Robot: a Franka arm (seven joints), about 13 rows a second.
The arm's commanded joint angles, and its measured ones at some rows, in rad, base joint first. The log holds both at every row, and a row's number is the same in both.
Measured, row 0: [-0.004 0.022 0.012 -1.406 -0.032 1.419 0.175]
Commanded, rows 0 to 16: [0.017 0.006 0.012 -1.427 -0.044 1.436 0.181]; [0.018 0.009 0.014 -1.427 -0.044 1.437 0.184]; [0.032 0.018 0.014 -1.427 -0.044 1.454 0.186]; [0.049 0.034 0.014 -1.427 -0.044 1.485 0.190]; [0.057 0.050 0.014 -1.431 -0.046 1.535 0.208]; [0.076 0.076 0.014 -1.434 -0.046 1.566 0.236]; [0.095 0.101 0.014 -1.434 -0.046 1.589 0.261]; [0.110 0.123 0.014 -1.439 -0.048 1.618 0.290]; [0.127 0.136 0.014 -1.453 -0.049 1.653 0.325]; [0.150 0.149 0.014 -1.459 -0.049 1.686 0.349]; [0.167 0.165 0.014 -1.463 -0.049 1.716 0.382]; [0.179 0.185 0.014 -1.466 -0.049 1.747 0.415]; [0.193 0.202 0.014 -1.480 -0.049 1.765 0.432]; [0.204 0.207 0.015 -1.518 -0.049 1.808 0.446]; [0.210 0.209 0.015 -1.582 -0.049 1.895 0.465]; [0.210 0.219 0.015 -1.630 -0.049 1.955 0.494]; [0.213 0.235 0.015 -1.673 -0.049 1.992 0.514]
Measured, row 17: [0.203 0.231 0.021 -1.575 -0.033 1.898 0.464]
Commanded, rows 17 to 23: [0.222 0.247 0.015 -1.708 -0.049 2.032 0.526]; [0.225 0.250 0.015 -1.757 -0.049 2.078 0.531]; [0.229 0.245 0.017 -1.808 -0.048 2.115 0.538]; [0.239 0.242 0.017 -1.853 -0.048 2.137 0.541]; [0.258 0.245 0.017 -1.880 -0.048 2.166 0.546]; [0.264 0.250 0.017 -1.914 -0.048 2.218 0.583]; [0.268 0.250 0.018 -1.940 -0.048 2.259 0.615]
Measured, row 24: [0.247 0.276 0.023 -1.863 -0.033 2.177 0.552]
